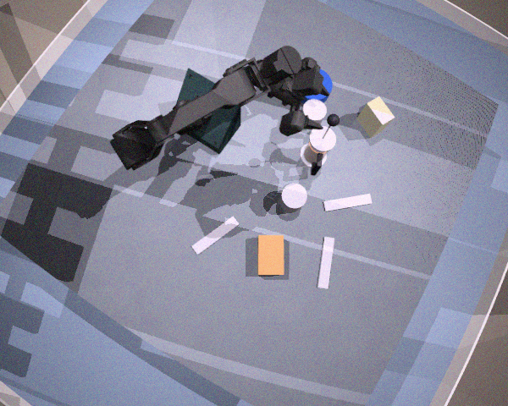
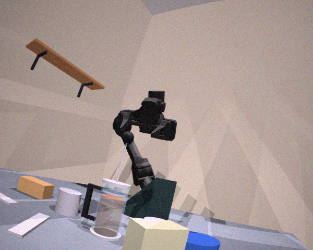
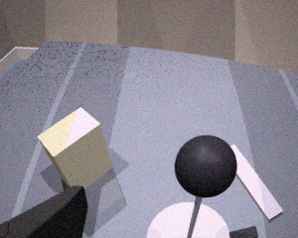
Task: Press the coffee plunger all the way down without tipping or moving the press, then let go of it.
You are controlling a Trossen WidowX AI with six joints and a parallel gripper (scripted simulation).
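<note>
Now: gripper tip 150 mm above the glass coffee press, 30 mm short of it and 10 mm to the left of it. Round my gripper tip: orange block (330 mm to the right, 260 mm below, 100 mm ahead).
</note>
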